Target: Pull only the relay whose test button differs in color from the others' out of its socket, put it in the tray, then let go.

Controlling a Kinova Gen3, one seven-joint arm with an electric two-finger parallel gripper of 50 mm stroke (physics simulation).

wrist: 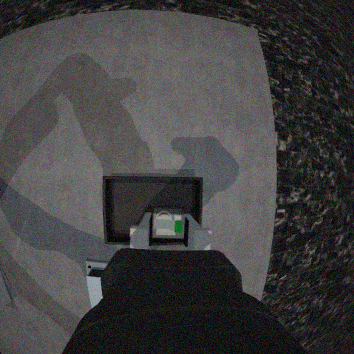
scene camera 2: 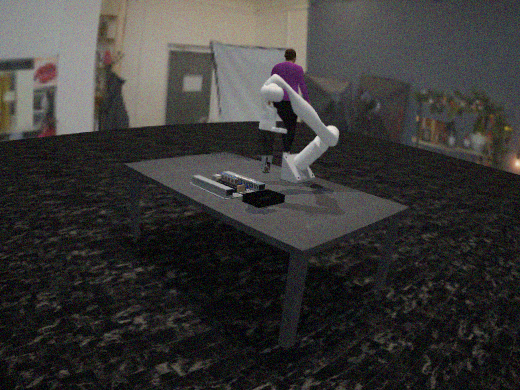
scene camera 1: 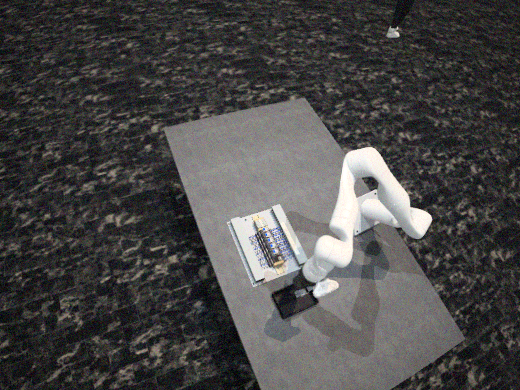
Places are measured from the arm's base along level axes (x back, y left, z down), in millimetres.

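Pixels of known places: gripper, fingertip midpoint: (wrist: pixel 167 223) (scene camera 2: pixel 265 170) (scene camera 1: pixel 300 293); arm's base, origin of the base link: (scene camera 2: pixel 299 163) (scene camera 1: pixel 368 208).
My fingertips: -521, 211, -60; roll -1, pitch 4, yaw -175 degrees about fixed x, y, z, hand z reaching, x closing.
Note:
For each thing: its middle in the pictures, then the offset to it from my fingertips, as dx, dy, dz.
- pale relay with a green test button, body centre: (wrist: pixel 167 220) +0, +4, -4
- black tray, body centre: (wrist: pixel 152 209) (scene camera 1: pixel 295 298) (scene camera 2: pixel 263 198) +13, -8, +135
My gripper (scene camera 1: pixel 304 292) (scene camera 2: pixel 266 165) (wrist: pixel 167 223) is shut on a pale relay with a green test button (wrist: pixel 167 225). The relay is out of the socket row and held high above the table. In the wrist view it overlaps the near right part of the black tray (scene camera 1: pixel 295 306) (scene camera 2: pixel 263 199) (wrist: pixel 127 202); the tray's floor shows no relay on its visible part. Relays with blue buttons (scene camera 1: pixel 269 242) stand in a row of sockets on the light panel (scene camera 1: pixel 245 235) (wrist: pixel 94 291). The relay's underside is hidden.
The panel lies beside the tray, with two raised wiring ducts along its sides (scene camera 1: pixel 243 250) (scene camera 2: pixel 212 185). The arm's base plate (scene camera 1: pixel 366 212) (scene camera 2: pixel 291 172) is at the table's far side. A person (scene camera 2: pixel 288 82) stands behind the table.

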